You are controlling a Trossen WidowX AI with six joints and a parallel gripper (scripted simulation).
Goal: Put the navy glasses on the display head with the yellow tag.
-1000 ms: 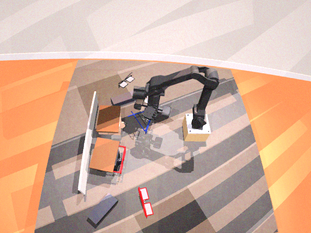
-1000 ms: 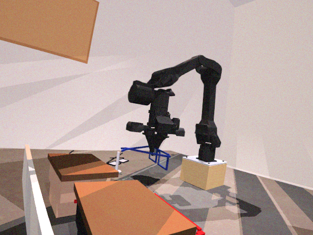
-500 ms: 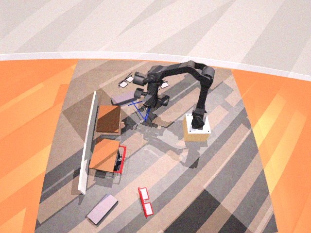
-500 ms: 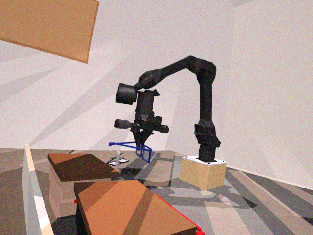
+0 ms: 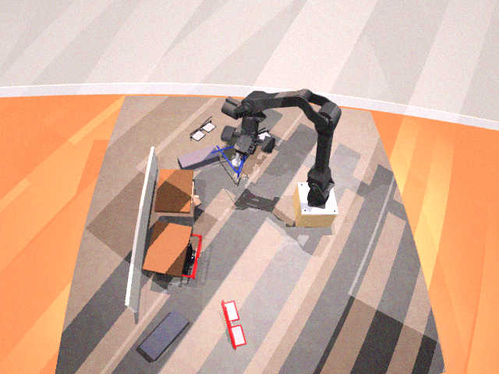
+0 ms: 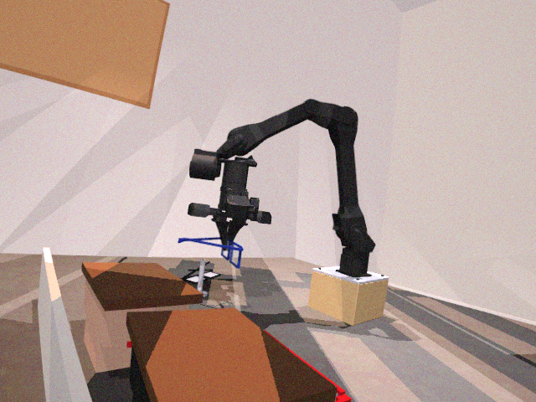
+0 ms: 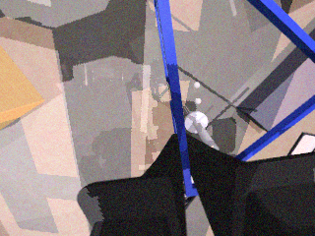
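Right now my gripper tip is 9 cm above the white post stand, 5 cm to the left of it and 3 cm short of it. Also, from my gripper tip: white upright panel (33 cm to the left, 30 cm ahead, 6 cm below).
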